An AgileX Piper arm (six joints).
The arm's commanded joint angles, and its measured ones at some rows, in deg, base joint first. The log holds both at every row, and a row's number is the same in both.
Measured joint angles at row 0:
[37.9 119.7 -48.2 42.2 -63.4 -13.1]
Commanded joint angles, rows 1 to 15:
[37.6 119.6 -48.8 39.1 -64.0 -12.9]
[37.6 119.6 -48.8 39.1 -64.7 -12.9]
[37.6 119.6 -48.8 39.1 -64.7 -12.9]
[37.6 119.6 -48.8 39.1 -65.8 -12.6]
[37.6 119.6 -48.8 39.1 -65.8 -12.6]
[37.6 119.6 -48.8 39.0 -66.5 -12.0]
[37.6 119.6 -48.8 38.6 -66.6 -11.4]
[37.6 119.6 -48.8 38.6 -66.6 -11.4]
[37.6 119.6 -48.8 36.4 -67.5 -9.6]
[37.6 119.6 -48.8 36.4 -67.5 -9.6]
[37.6 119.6 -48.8 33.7 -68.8 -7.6]
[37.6 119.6 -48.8 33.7 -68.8 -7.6]
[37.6 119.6 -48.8 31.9 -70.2 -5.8]
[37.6 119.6 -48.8 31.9 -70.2 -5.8]
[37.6 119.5 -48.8 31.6 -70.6 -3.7]
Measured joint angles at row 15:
[37.5 120.3 -47.6 38.9 -65.6 -6.8]
